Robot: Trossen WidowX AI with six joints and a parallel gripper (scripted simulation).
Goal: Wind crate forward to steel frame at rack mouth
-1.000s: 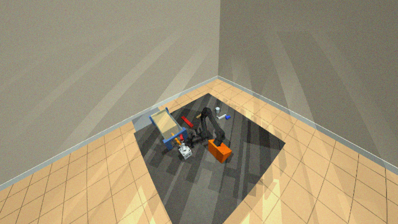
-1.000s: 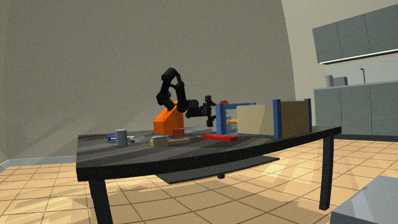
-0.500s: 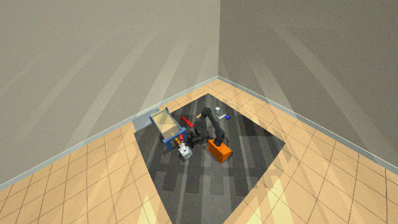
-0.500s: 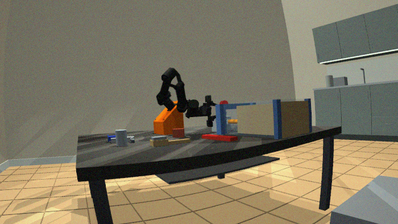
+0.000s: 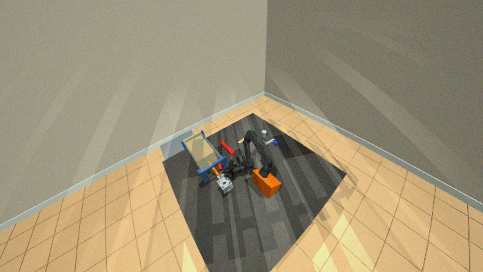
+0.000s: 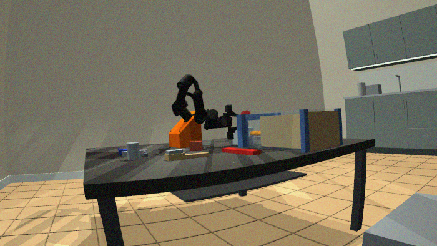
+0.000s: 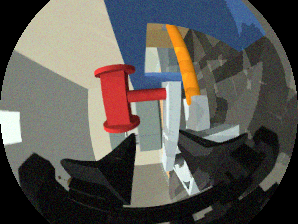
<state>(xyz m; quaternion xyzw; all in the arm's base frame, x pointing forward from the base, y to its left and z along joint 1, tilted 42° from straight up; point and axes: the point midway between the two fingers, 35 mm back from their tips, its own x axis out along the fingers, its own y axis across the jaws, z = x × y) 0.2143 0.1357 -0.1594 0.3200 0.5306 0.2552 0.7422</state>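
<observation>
The grey winch lies 7 cm behind my gripper tip, 1 cm to the left of it and 10 cm below it. Round my gripper tip: wooden-handled tool (30 cm ahead, 46 cm to the right, 11 cm below); then clear-panelled cubby (35 cm ahead, 3 cm to the left, 1 cm below); then flat red bar (32 cm ahead, 23 cm to the right, 12 cm below).
</observation>
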